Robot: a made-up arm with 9 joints.
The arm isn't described. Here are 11 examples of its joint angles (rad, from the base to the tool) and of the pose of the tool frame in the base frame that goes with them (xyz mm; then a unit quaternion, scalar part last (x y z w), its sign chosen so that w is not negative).
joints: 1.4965 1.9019 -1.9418 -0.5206 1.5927 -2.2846 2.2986 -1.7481 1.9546
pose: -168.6 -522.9 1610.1 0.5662 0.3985 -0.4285 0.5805
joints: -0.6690 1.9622 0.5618 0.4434 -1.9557 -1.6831 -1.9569 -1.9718 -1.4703
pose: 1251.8 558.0 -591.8 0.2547 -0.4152 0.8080 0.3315
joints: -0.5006 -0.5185 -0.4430 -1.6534 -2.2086 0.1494 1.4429 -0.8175 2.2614
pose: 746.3 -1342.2 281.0 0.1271 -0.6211 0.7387 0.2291
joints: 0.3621 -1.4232 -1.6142 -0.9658 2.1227 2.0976 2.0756 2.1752 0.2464
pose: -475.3 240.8 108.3 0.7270 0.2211 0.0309 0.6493
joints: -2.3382 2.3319 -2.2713 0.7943 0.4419 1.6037 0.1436 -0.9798 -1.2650
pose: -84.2 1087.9 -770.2 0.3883 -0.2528 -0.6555 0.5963
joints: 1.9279 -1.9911 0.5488 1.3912 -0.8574 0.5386 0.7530 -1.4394 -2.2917
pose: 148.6 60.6 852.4 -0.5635 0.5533 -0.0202 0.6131
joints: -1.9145 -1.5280 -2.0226 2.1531 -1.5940 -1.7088 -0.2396 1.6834 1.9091
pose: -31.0 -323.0 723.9 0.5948 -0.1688 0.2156 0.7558
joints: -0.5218 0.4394 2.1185 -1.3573 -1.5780 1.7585 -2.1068 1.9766 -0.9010
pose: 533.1 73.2 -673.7 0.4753 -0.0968 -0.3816 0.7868
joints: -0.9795 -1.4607 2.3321 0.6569 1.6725 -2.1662 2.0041 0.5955 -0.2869
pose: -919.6 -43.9 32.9 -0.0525 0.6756 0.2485 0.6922
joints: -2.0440 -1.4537 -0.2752 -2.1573 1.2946 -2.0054 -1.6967 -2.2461 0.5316
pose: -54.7 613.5 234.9 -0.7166 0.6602 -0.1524 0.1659
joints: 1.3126 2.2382 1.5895 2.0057 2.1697 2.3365 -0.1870 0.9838 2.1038
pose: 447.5 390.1 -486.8 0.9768 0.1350 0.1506 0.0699
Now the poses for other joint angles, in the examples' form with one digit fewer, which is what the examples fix.
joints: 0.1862 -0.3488 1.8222 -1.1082 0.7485 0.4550 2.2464 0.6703 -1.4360
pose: 841 -301 -527 0.111 -0.056 0.678 0.724
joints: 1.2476 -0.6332 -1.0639 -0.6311 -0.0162 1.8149 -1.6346 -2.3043 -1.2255
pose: -83 -627 788 0.202 0.853 -0.147 0.458
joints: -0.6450 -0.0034 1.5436 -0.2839 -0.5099 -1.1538 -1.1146 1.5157 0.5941
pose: 343 99 -541 -0.178 0.069 0.258 0.947
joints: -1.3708 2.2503 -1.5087 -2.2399 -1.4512 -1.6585 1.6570 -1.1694 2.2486
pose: 970 157 584 -0.031 0.483 0.537 0.691
